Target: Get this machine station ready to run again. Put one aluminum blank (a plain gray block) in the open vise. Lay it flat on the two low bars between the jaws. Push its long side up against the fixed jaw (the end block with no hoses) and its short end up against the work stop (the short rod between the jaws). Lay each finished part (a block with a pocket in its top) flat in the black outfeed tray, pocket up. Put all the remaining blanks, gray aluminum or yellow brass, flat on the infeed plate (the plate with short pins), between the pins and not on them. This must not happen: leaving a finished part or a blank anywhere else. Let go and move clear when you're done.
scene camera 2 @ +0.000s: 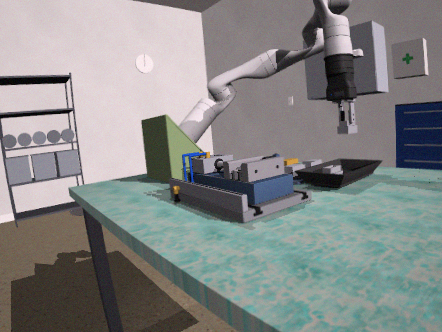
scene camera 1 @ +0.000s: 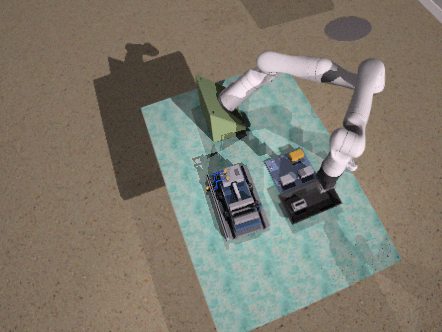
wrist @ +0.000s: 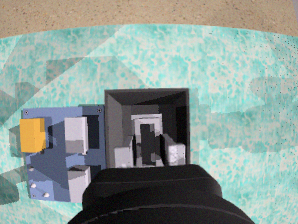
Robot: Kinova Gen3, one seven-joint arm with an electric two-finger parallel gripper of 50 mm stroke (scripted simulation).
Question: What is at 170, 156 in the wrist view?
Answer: The gripper.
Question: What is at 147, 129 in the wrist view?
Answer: A finished part.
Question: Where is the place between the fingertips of the gripper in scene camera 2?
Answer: At 347, 123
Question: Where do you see a yellow brass blank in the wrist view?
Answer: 32, 131
